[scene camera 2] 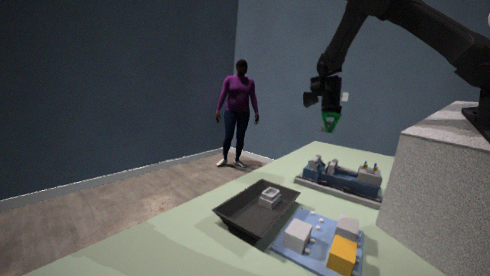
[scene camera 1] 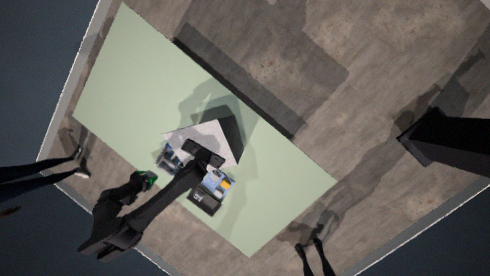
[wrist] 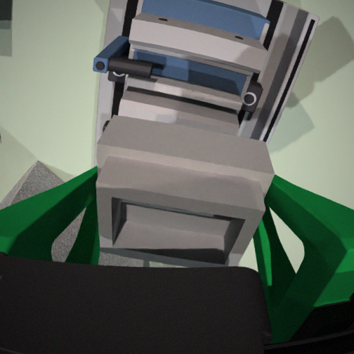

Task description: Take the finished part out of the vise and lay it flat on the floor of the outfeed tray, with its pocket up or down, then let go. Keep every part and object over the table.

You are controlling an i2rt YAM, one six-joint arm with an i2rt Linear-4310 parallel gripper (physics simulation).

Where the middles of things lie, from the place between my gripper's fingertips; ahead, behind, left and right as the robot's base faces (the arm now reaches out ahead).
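My hand is 17 cm above the vise (scene camera 2: 360,188), 7 cm beyond it and 1 cm left of it.
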